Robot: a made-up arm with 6 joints.
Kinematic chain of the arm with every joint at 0, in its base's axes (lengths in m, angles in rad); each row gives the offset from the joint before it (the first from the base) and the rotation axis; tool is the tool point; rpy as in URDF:
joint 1: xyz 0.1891 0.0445 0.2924 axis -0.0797 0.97 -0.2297
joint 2: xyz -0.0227 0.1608 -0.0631 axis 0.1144 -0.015 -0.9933
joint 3: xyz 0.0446 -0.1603 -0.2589 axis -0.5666 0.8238 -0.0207
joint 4: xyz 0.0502 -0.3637 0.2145 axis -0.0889 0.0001 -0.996
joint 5: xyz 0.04 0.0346 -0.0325 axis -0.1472 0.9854 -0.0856
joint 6: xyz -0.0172 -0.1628 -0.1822 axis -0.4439 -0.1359 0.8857
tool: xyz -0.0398 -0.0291 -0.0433 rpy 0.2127 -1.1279 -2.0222
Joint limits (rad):
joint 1: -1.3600..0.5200
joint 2: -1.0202..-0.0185
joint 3: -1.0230..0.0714
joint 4: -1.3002..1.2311
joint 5: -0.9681..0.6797
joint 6: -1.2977..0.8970
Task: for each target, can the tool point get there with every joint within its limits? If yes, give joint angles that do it. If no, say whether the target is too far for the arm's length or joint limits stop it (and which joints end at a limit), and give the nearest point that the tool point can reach.
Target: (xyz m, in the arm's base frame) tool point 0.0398 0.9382 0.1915
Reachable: no: joint limits stop it (at a limit: joint 1, joint 2, joint 4, joint 5, joint 6) | nearest point 0.4675 0.3814 0.6085 | short by 0.817 m
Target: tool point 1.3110 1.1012 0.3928
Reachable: no: too far | nearest point 0.9189 0.2778 0.4544 | short by 0.914 m
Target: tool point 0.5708 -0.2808 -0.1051
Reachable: yes | joints -0.0097 -0.2733 -0.4413 -0.9016 -0.1409 0.1417
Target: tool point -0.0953 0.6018 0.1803
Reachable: no: joint limits stop it (at a limit: joint 1, joint 2, joint 4, joint 5, joint 6) | nearest point 0.4342 0.3519 0.6195 | short by 0.732 m
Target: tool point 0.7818 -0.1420 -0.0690
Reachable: yes | joints -0.1289 -0.7583 -0.5024 0.3499 -0.3982 -0.6766
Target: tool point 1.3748 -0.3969 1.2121
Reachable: no: too far | nearest point 0.9068 -0.0925 0.7471 | short by 0.727 m
